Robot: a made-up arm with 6 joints. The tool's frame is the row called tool. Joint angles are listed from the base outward.
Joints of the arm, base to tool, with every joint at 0 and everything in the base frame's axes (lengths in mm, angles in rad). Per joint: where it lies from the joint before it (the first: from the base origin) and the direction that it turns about. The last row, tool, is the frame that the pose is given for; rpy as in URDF.
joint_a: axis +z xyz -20 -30 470
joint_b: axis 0 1 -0.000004 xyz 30 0 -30
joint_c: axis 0 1 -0.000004 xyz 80 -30 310
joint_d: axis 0 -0.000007 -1 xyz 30 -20 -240
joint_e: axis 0 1 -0.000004 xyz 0 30 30
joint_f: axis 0 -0.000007 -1 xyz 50 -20 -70
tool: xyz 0 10 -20 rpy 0.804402 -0.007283 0.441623
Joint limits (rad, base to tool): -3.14..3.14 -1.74..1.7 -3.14..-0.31 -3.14..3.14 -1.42..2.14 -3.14..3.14
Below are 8 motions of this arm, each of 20 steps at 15 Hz.
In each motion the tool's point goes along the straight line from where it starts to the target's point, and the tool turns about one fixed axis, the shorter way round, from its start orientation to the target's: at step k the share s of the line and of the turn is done. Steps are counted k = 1, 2, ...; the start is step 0. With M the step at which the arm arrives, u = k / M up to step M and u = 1 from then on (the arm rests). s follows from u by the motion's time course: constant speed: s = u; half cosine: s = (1 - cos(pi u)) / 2; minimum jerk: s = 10 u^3 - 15 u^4 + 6 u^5.
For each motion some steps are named. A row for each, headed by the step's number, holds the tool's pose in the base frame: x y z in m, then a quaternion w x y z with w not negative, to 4 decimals.
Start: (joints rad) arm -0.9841 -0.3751 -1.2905 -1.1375 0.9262 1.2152
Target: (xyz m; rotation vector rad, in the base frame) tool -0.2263 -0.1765 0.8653 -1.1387 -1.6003 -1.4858
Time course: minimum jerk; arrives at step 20
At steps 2, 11, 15, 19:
2: 0.0795 -0.3220 0.7904 0.7761 -0.2675 -0.4323 -0.3732
11: -0.1008 -0.2362 0.8346 0.5353 -0.3803 -0.5587 -0.5066
15: -0.1944 -0.1917 0.8575 0.3865 -0.4238 -0.6018 -0.5557
19: -0.2259 -0.1767 0.8652 0.3335 -0.4359 -0.6126 -0.5688

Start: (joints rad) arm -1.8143 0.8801 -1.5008 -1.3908 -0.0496 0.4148
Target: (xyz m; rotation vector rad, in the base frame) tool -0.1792 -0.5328 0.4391 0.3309 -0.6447 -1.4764
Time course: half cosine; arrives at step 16
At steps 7, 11, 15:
7: -0.1513 -0.5299 0.3838 0.9018 0.1122 -0.1733 -0.3797
11: -0.1688 -0.5317 0.4186 0.7760 0.1366 -0.2488 -0.5633
15: -0.1788 -0.5328 0.4382 0.6849 0.1470 -0.2857 -0.6539

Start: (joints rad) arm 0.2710 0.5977 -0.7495 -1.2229 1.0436 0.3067
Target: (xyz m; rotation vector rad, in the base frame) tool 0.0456 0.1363 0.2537 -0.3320 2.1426 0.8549
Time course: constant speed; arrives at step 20
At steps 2, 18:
2: 0.2777 -0.0178 0.3428 0.6875 -0.0773 0.5791 0.4313
18: 0.0714 0.1192 0.2636 0.4313 -0.1259 0.8216 0.3507

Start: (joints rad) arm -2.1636 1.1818 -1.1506 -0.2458 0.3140 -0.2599
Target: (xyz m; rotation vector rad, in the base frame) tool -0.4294 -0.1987 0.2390 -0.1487 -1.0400 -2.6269
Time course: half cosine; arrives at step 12
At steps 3, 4, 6, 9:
3: -0.2798 -0.3106 0.1819 0.6281 0.4057 -0.2250 -0.6247
4: -0.2980 -0.2970 0.1889 0.5850 0.3575 -0.2505 -0.6835
6: -0.3418 -0.2643 0.2056 0.4618 0.2299 -0.3033 -0.8012
9: -0.4037 -0.2179 0.2292 0.2511 0.0320 -0.3525 -0.9009

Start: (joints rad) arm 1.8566 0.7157 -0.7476 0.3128 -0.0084 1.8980
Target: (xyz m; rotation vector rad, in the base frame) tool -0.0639 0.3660 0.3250 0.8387 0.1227 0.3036
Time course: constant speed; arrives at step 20
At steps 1, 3, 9, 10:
1: -0.0708 0.3643 0.3250 0.9111 0.4092 0.0191 0.0455
3: -0.0701 0.3645 0.3250 0.9105 0.4090 0.0233 0.0562
9: -0.0679 0.3650 0.3250 0.9079 0.4082 0.0361 0.0883
10: -0.0675 0.3651 0.3250 0.9074 0.4080 0.0382 0.0936

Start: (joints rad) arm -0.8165 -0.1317 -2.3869 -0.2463 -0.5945 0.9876
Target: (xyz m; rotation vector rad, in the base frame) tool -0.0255 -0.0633 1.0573 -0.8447 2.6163 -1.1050
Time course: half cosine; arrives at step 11
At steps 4, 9, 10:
4: 0.0292 -0.1051 1.0405 0.0735 -0.0544 -0.9029 0.4199
9: -0.0194 -0.0680 1.0554 0.0711 -0.2472 0.8886 -0.3797
10: -0.0239 -0.0645 1.0568 0.0846 -0.2746 0.8820 -0.3736

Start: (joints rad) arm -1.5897 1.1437 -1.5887 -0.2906 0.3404 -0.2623
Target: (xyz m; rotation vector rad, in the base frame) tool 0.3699 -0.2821 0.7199 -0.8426 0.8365 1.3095
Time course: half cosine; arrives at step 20
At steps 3, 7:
3: -0.0334 -0.5288 0.2583 0.9294 0.2727 -0.0656 -0.2398
7: 0.0598 -0.4718 0.3650 0.9901 0.1250 0.0527 -0.0357

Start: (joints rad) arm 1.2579 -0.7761 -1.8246 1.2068 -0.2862 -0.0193
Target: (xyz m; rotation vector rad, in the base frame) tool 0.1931 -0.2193 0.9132 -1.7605 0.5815 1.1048
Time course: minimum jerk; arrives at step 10
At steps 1, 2, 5, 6, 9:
1: 0.0719 -0.1116 0.9970 0.0954 -0.8270 0.5350 -0.1440
2: 0.0779 -0.1170 0.9928 0.1178 -0.8340 0.5270 -0.1133
5: 0.1320 -0.1650 0.9555 0.3059 -0.8385 0.4201 0.1639
6: 0.1543 -0.1848 0.9400 0.3738 -0.8097 0.3598 0.2744
9: 0.1921 -0.2184 0.9139 0.4698 -0.7222 0.2410 0.4468

